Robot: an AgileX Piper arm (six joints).
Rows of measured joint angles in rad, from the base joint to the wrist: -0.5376 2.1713 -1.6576 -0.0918 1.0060 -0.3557; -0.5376 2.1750 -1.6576 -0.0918 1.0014 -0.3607; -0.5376 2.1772 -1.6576 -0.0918 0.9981 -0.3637; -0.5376 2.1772 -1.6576 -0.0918 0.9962 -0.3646; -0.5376 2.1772 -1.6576 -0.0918 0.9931 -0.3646; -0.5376 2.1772 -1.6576 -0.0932 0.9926 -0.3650; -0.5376 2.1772 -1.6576 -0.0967 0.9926 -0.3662; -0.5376 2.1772 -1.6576 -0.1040 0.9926 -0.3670; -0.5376 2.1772 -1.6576 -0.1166 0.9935 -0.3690; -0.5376 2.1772 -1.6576 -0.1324 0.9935 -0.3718; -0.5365 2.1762 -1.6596 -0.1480 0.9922 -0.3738; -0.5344 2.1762 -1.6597 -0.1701 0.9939 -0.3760; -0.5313 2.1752 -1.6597 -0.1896 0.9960 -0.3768; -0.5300 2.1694 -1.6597 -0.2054 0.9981 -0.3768; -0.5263 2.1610 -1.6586 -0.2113 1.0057 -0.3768; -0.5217 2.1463 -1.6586 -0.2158 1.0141 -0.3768; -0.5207 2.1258 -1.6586 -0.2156 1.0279 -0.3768; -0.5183 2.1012 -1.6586 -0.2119 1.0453 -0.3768; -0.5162 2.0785 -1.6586 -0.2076 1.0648 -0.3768; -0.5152 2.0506 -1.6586 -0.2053 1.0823 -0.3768; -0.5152 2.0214 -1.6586 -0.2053 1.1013 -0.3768; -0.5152 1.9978 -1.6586 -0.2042 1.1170 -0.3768
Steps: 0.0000 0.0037 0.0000 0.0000 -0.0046 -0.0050; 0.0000 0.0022 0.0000 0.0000 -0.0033 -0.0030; 0.0000 0.0000 0.0000 0.0000 -0.0019 -0.0009; 0.0000 0.0000 0.0000 0.0000 -0.0031 0.0000; 0.0000 0.0000 0.0000 -0.0014 -0.0005 -0.0004; 0.0000 0.0000 0.0000 -0.0035 0.0000 -0.0012; 0.0000 0.0000 0.0000 -0.0073 0.0000 -0.0008; 0.0000 0.0000 0.0000 -0.0126 0.0009 -0.0020; 0.0000 0.0000 0.0000 -0.0158 0.0000 -0.0028; 0.0011 -0.0010 -0.0020 -0.0156 -0.0013 -0.0020; 0.0021 0.0000 -0.0001 -0.0221 0.0017 -0.0022; 0.0031 -0.0010 0.0000 -0.0195 0.0021 -0.0008; 0.0013 -0.0058 0.0000 -0.0158 0.0021 0.0000; 0.0037 -0.0084 0.0011 -0.0059 0.0076 0.0000; 0.0046 -0.0147 0.0000 -0.0045 0.0084 0.0000; 0.0010 -0.0205 0.0000 0.0002 0.0138 0.0000; 0.0024 -0.0246 0.0000 0.0037 0.0174 0.0000; 0.0021 -0.0227 0.0000 0.0043 0.0195 0.0000; 0.0010 -0.0279 0.0000 0.0023 0.0175 0.0000; 0.0000 -0.0292 0.0000 0.0000 0.0190 0.0000; 0.0000 -0.0236 0.0000 0.0011 0.0157 0.0000
